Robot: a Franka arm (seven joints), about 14 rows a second.
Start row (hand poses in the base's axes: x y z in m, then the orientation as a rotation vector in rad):
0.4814 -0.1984 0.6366 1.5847 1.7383 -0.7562
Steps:
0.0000 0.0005 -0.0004 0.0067 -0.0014 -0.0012
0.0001 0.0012 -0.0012 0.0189 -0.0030 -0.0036
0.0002 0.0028 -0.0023 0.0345 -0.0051 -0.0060
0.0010 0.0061 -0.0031 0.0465 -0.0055 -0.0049
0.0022 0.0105 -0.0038 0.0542 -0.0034 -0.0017
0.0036 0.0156 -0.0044 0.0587 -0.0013 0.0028
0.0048 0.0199 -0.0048 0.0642 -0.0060 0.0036
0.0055 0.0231 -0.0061 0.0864 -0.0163 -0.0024
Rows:
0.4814 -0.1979 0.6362 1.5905 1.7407 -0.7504
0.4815 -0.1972 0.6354 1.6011 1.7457 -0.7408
0.4816 -0.1956 0.6343 1.6141 1.7524 -0.7281
0.4824 -0.1923 0.6335 1.6210 1.7604 -0.7179
0.4836 -0.1879 0.6328 1.6226 1.7689 -0.7123
0.4850 -0.1828 0.6322 1.6209 1.7762 -0.7085
0.4862 -0.1785 0.6318 1.6242 1.7768 -0.6996
0.4869 -0.1753 0.6305 1.6458 1.7790 -0.6756

